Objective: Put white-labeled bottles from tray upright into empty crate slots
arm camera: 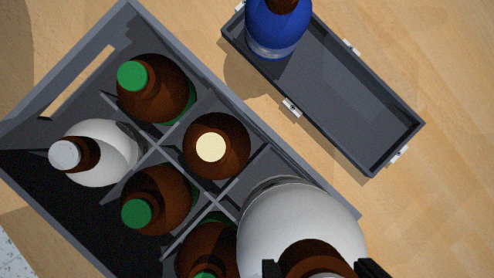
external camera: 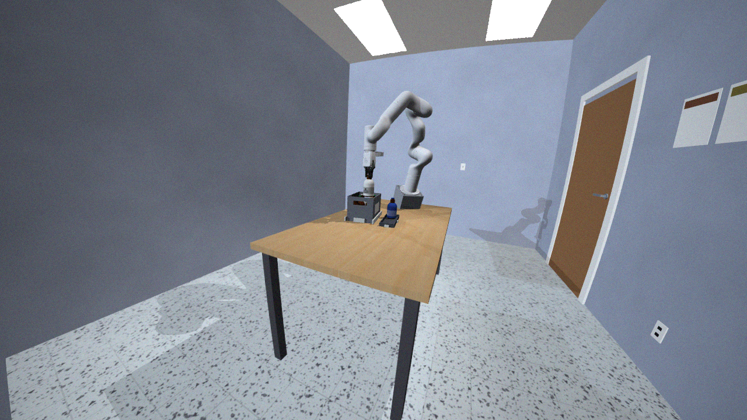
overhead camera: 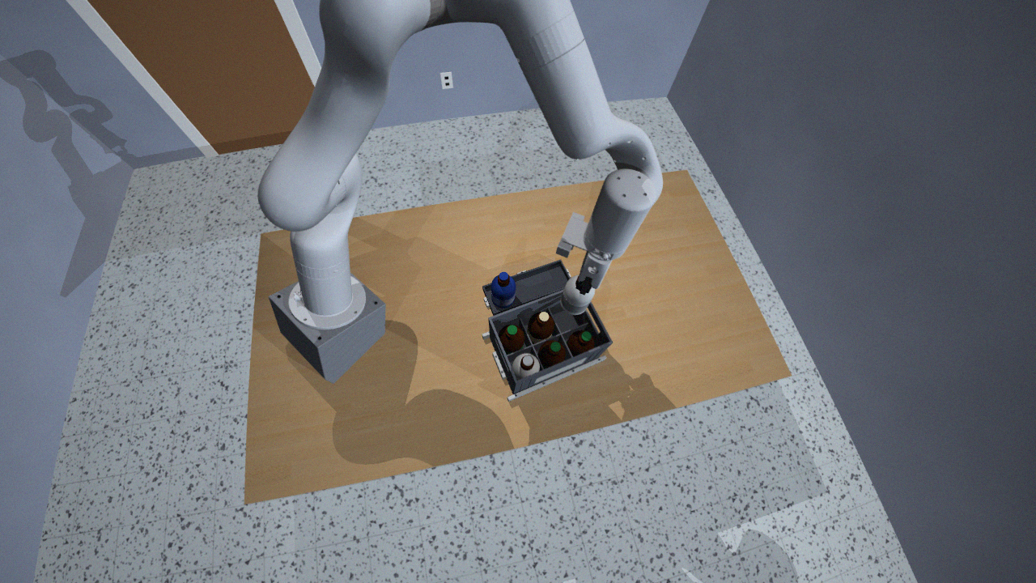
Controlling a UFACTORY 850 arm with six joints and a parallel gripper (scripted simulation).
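Right now my hand is 24 cm above the crate, 9 cm past it and 5 cm to the left of it. The rest, counted from my hand: blue-labeled bottle (24 cm below, 15 cm to the left, 15 cm behind); dark tray (32 cm below, 16 cm to the left, 6 cm behind).
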